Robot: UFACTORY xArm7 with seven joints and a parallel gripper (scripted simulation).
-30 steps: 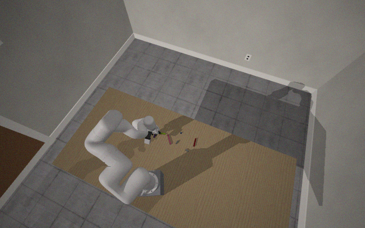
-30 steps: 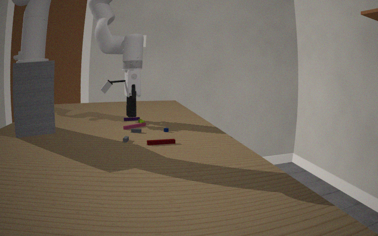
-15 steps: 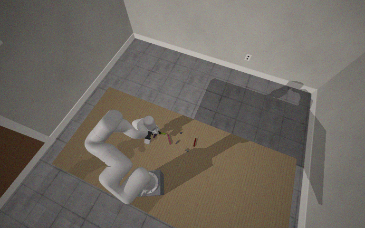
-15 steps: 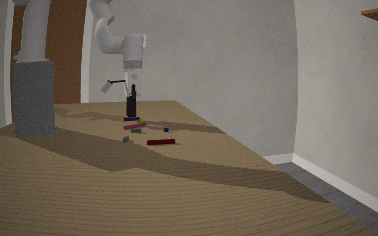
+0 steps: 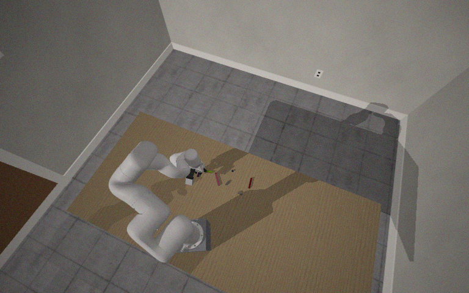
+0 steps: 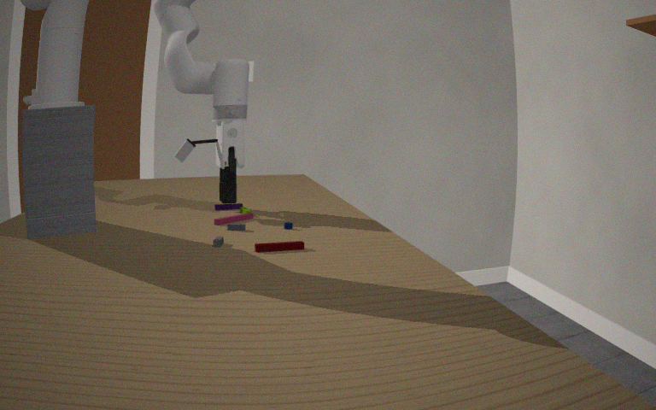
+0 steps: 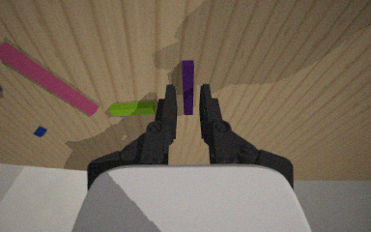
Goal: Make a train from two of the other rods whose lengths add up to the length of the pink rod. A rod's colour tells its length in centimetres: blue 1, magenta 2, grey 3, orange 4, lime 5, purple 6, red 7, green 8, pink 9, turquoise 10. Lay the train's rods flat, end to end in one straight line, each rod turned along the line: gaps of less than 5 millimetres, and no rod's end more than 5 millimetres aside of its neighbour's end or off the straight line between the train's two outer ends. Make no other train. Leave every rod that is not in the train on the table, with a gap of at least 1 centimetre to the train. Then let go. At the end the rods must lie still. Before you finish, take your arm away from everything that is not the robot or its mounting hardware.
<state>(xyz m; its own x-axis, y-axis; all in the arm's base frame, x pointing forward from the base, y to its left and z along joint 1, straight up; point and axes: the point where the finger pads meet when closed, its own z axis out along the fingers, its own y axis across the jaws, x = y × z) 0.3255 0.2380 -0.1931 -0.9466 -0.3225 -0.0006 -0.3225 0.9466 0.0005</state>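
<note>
The purple rod lies 30 mm below my hand. Round my hand: lime rod 50 mm to the right, 40 mm ahead, 30 mm below; grey rod 200 mm to the right, 50 mm ahead, 30 mm below; pink rod 130 mm to the right, 30 mm below, 30 mm ahead.
</note>
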